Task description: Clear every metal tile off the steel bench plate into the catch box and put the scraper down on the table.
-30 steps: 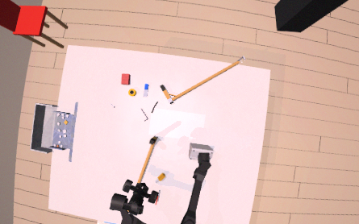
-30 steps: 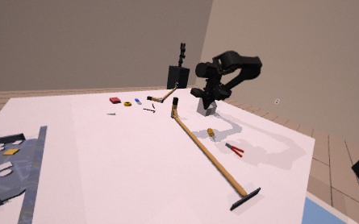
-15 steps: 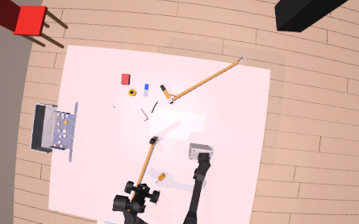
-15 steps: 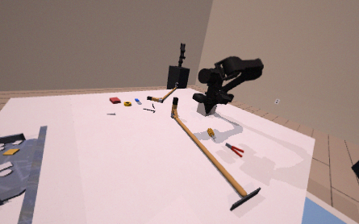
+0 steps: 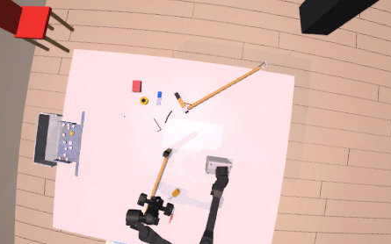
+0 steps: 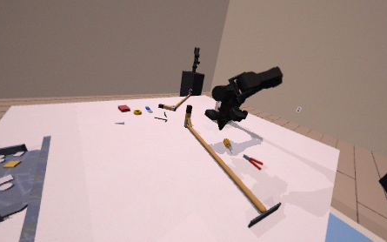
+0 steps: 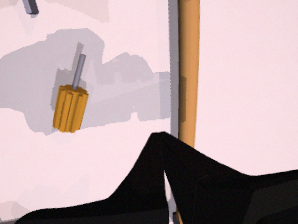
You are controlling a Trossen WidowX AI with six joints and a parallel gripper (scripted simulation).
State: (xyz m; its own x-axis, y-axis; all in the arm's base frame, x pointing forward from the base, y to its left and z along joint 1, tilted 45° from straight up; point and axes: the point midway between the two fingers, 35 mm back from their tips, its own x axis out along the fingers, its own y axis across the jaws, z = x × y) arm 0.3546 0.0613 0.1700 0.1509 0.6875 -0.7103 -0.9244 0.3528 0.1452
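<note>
Right now my gripper tip is 100 mm above the yellow tool, 80 mm past it and 30 mm to the right of it. From my gripper tip the other things lie so: hex key 400 mm to the right, 110 mm below, 30 mm ahead; then yellow ring 580 mm to the right, 120 mm ahead, 100 mm below; then blue-white piece 590 mm to the right, 110 mm below, 20 mm ahead.
</note>
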